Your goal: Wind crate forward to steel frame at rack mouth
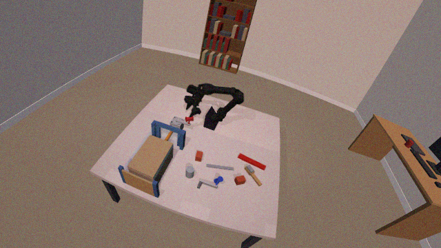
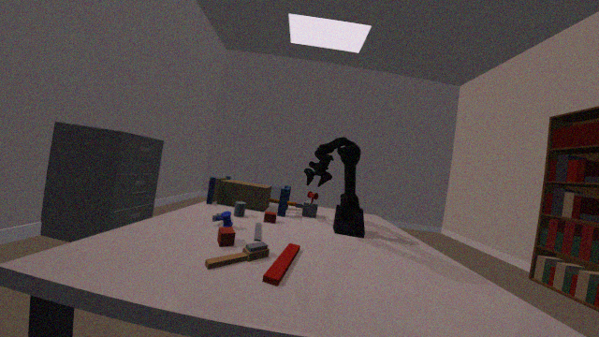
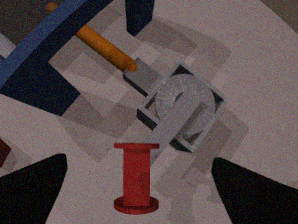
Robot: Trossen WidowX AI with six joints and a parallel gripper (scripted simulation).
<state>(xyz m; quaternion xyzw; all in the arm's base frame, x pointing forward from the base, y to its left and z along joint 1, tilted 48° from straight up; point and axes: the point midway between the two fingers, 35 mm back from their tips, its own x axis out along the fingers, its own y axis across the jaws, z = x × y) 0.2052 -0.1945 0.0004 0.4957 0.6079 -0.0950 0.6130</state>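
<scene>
The red knob lies 1 cm behind my gripper tip, 1 cm to the left of it and 7 cm below it. The rest, counted from my gripper tip: blue frame (16 cm ahead, 7 cm to the right, 10 cm below); then winch handle (1 cm behind, 2 cm to the right, 10 cm below); then grey winch (1 cm behind, 10 cm to the right, 17 cm below).
</scene>
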